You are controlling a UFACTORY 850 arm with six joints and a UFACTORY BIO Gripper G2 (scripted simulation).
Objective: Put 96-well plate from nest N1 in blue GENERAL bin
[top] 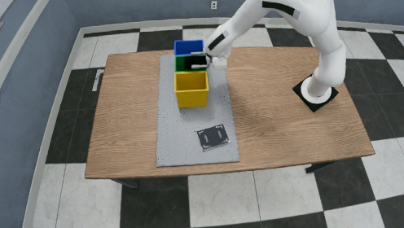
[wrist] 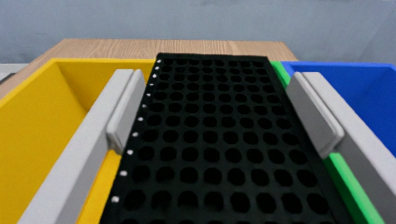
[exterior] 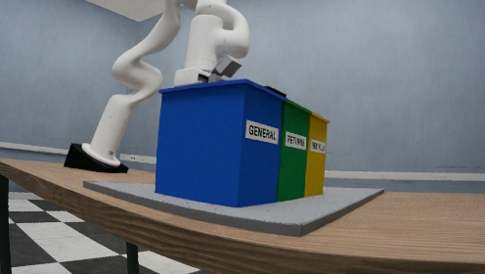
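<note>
Now: hand 1 cm short of the blue general bin, 15 cm to the left of it and 13 cm above it. Round my hand: black 96-well plate 1 cm below; then green bin 3 cm ahead, 2 cm to the right, 13 cm below; then yellow bin 5 cm ahead, 11 cm to the left, 13 cm below.
</note>
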